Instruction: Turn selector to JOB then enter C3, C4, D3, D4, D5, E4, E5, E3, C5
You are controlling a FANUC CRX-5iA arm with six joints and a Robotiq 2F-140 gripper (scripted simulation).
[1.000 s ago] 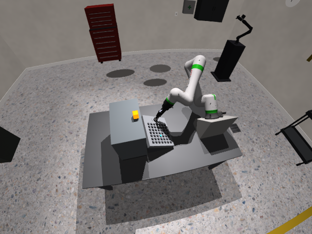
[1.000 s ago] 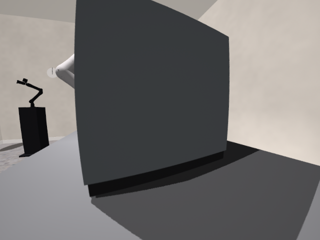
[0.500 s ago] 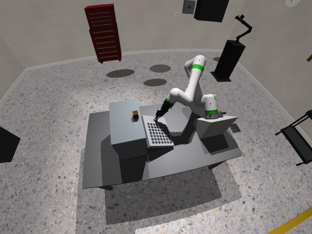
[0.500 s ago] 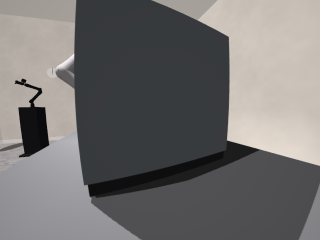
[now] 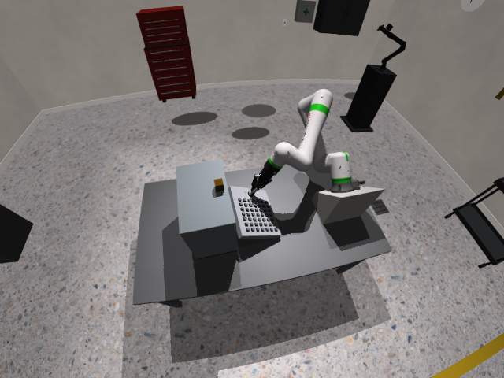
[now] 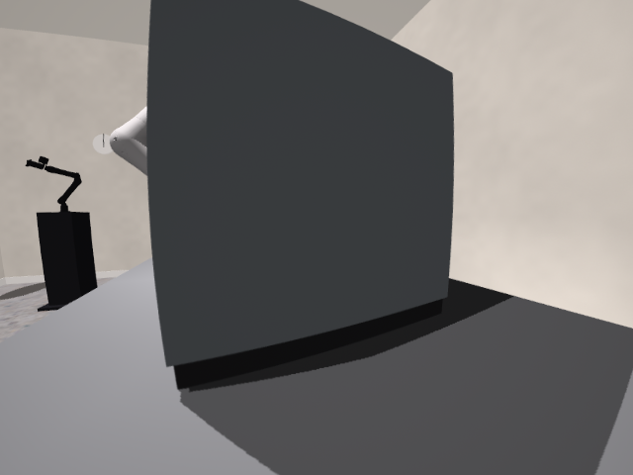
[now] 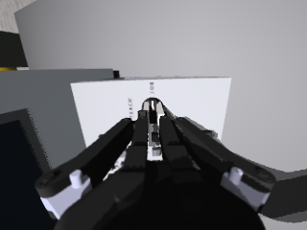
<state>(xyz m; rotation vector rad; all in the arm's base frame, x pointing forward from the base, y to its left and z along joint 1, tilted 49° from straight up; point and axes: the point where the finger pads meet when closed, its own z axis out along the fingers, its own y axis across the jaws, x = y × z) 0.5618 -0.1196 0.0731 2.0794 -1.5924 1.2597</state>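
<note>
My gripper is now 1 cm short of the black selector knob and 2 cm above it. Also, from my hand: key: 19 cm to the left, 3 cm below; then white keypad panel: 3 cm ahead, 11 cm to the left, 7 cm below.
</note>
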